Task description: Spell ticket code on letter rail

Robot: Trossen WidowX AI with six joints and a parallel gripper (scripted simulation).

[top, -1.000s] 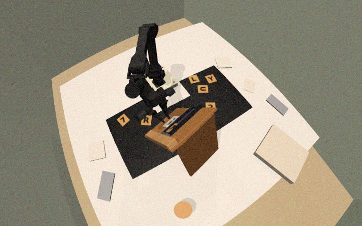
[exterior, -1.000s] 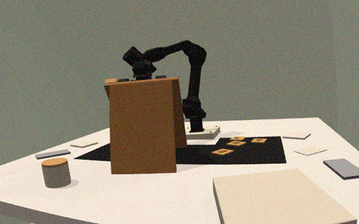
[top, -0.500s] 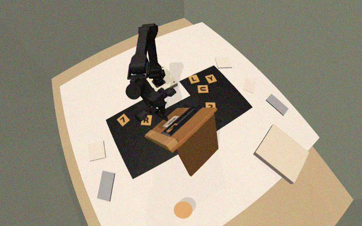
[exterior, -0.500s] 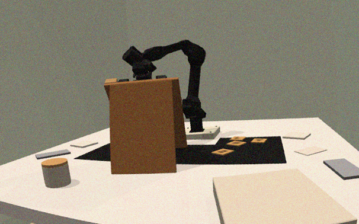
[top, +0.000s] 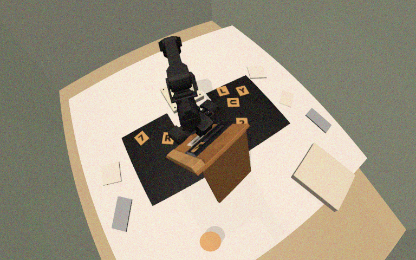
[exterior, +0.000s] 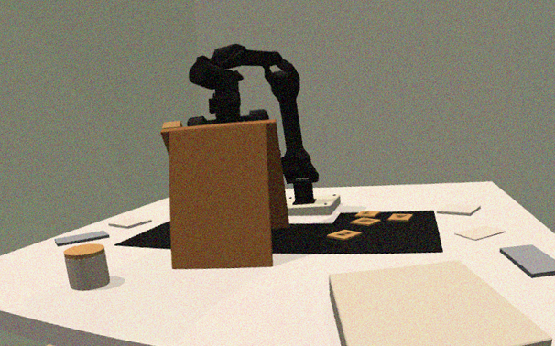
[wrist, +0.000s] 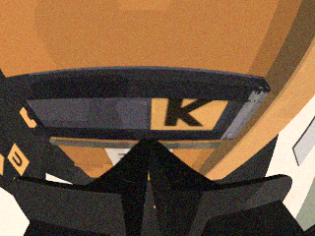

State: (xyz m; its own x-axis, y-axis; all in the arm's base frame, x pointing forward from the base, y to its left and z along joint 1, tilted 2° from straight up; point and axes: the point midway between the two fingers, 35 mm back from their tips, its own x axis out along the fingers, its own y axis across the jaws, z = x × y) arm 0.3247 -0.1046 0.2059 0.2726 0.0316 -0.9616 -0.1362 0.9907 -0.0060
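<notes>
The k tile lies 20 mm ahead of my gripper tip, 30 mm to the right of it and 20 mm below it. From my gripper tip the other things lie so: letter tile 20 mm behind, 250 mm to the left, 190 mm below; then black mat 130 mm behind, 90 mm to the left, 200 mm below; then white ticket 40 mm behind, 100 mm below.
</notes>
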